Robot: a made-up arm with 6 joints.
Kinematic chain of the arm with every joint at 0, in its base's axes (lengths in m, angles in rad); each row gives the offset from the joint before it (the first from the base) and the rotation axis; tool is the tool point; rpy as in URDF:
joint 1: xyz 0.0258 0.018 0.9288 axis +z
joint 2: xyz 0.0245 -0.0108 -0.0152 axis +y
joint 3: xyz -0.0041 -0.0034 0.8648 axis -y
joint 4: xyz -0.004 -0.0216 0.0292 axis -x
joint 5: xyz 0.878 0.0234 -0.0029 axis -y
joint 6: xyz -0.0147 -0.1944 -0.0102 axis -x
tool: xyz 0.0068 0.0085 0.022 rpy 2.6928 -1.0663 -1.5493
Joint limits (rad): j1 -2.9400..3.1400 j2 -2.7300..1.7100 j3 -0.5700..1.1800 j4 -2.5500..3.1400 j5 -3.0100..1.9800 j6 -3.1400..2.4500
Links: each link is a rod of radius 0.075 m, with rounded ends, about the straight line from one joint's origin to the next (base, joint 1, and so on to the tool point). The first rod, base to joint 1, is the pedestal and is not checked.
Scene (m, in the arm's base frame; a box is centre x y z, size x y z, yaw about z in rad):
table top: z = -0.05
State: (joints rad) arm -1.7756 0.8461 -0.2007 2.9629 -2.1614 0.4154
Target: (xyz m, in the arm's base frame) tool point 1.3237 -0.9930 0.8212
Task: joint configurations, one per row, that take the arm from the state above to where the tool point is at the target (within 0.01 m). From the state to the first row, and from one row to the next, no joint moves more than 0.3 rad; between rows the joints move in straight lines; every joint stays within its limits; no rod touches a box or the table.
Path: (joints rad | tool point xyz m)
1: -1.5141 0.9431 0.0245 2.9263 -2.1656 0.3983 | 0.2150 -1.2816 0.7601
2: -1.2525 1.0401 0.2496 2.8897 -2.1697 0.3812 | 0.5845 -1.3128 0.7743
3: -0.9910 1.1371 0.4748 2.8530 -2.1739 0.3640 | 0.9696 -1.2173 0.7951
4: -0.7295 1.2341 0.7000 2.8164 -2.1781 0.3469 | 1.3237 -0.9930 0.8213

